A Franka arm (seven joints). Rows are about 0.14 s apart.
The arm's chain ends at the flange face. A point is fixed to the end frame.
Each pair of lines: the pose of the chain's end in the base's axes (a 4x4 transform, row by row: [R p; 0 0 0 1], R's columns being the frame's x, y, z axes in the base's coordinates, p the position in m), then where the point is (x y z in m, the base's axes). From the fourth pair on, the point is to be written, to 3 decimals.
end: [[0.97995 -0.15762 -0.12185 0.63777], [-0.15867 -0.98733 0.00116 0.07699], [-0.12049 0.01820 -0.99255 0.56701], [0 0 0 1]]
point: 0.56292 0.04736 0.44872
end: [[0.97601 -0.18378 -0.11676 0.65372], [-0.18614 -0.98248 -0.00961 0.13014], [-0.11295 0.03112 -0.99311 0.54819], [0 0 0 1]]
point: 0.57871 0.10083 0.42992
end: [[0.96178 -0.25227 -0.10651 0.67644], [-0.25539 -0.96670 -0.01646 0.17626], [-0.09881 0.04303 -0.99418 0.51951], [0 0 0 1]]
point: 0.60083 0.15047 0.40080
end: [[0.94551 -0.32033 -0.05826 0.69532], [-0.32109 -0.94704 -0.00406 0.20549], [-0.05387 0.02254 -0.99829 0.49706], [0 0 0 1]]
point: 0.624 0.186 0.375
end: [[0.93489 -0.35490 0.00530 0.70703], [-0.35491 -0.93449 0.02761 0.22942], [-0.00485 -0.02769 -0.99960 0.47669], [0 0 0 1]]
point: 0.643 0.216 0.349
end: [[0.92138 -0.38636 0.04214 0.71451], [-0.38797 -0.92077 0.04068 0.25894], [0.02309 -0.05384 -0.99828 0.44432], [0 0 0 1]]
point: 0.655 0.249 0.315
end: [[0.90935 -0.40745 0.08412 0.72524], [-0.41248 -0.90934 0.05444 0.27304], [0.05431 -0.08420 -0.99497 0.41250], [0 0 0 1]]
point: 0.671 0.267 0.280
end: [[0.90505 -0.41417 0.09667 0.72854], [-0.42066 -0.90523 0.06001 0.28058], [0.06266 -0.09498 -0.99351 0.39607], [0 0 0 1]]
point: 0.675 0.276 0.263
